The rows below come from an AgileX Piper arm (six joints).
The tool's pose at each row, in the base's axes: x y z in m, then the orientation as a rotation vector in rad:
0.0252 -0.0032 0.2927 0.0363 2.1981 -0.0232
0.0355 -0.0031 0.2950 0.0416 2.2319 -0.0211
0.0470 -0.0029 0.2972 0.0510 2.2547 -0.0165
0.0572 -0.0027 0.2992 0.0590 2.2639 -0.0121
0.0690 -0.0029 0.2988 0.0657 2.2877 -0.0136
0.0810 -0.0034 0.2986 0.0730 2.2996 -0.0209
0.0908 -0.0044 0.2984 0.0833 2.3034 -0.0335
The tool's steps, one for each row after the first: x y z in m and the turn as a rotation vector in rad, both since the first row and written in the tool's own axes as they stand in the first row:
-0.0079 0.0005 0.0070 0.0005 0.0339 0.0039
-0.0164 0.0010 0.0150 0.0007 0.0569 0.0119
-0.0240 0.0016 0.0221 0.0005 0.0663 0.0190
-0.0306 0.0018 0.0318 0.0041 0.0903 0.0227
-0.0375 0.0017 0.0417 0.0119 0.1023 0.0249
-0.0431 0.0011 0.0498 0.0246 0.1064 0.0275

